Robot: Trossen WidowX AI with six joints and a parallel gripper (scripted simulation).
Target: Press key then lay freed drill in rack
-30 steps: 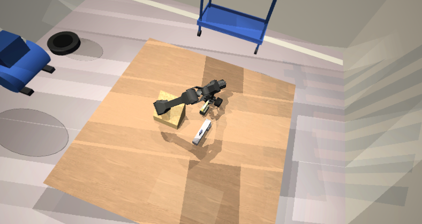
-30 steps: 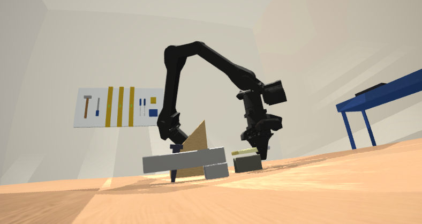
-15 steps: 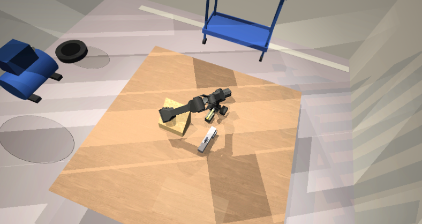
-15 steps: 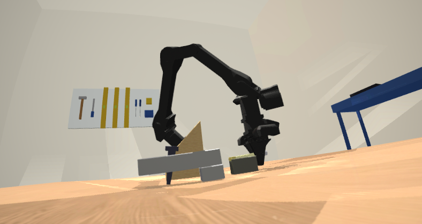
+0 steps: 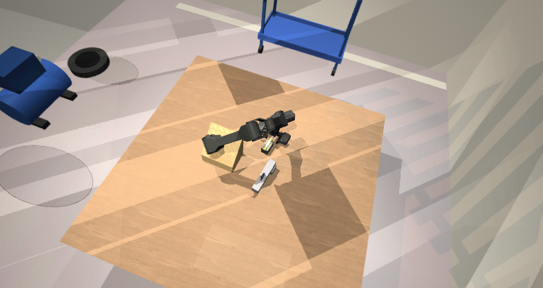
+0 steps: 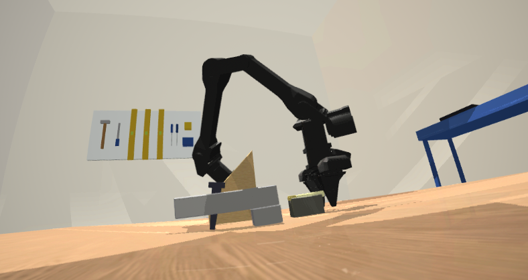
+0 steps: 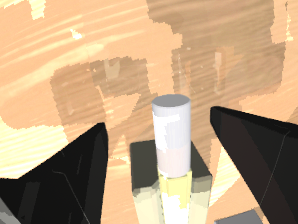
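The olive-green block is 50 mm to the right of my gripper tip and 10 mm above it. From my gripper tip the other things lie so: dark blue key: 250 mm to the right, 50 mm ahead, 40 mm above.
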